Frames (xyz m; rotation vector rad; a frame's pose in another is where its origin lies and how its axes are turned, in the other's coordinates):
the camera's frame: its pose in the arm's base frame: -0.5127 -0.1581 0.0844 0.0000 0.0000 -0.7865
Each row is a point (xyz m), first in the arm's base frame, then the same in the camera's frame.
Working: the arm's base frame: its pose in the camera's frame: 0.2502 0.4746 -0.0844 0.0000 0.0000 0.7865

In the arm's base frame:
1: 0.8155 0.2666 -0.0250
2: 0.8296 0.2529 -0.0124
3: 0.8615 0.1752 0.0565
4: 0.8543 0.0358 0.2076
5: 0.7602 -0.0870 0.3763
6: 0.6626 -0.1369 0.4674
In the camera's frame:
1: 0.6375 1.2402 -0.1094
2: 0.6572 1.2405 -0.0968
3: 0.7347 1.2082 -0.0279
4: 0.8283 1.1046 0.1232
5: 0.8488 0.9513 0.2919
6: 0.8151 0.8470 0.3830

